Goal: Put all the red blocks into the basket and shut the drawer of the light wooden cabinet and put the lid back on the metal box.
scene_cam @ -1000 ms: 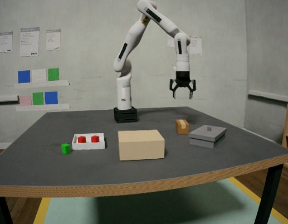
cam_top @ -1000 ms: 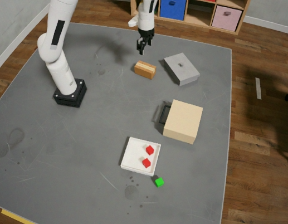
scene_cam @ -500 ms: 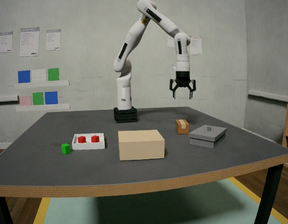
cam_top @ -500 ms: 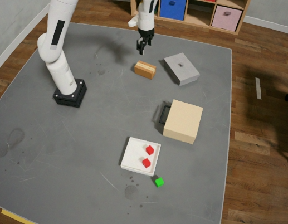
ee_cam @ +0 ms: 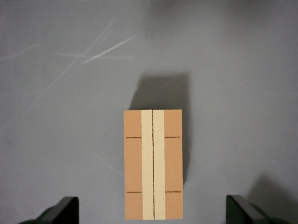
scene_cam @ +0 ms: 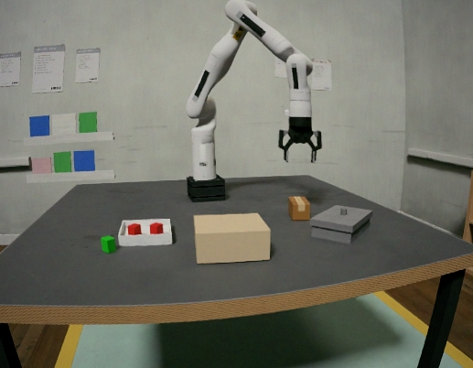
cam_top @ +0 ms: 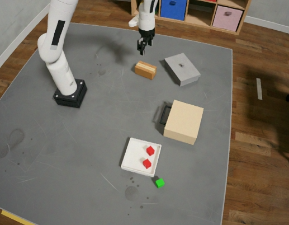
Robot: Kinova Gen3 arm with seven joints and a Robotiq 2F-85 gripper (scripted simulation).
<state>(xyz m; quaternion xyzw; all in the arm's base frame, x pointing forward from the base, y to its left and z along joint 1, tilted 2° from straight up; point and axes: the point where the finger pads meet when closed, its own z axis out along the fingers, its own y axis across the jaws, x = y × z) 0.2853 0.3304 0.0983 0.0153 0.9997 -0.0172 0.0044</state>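
The cardboard box lies 15 cm below my hand. Round my hand: blue block 2 cm behind, 17 cm below; then lid 18 cm ahead, 10 cm to the left, 14 cm below; then metal box 18 cm ahead, 10 cm to the left, 16 cm below.
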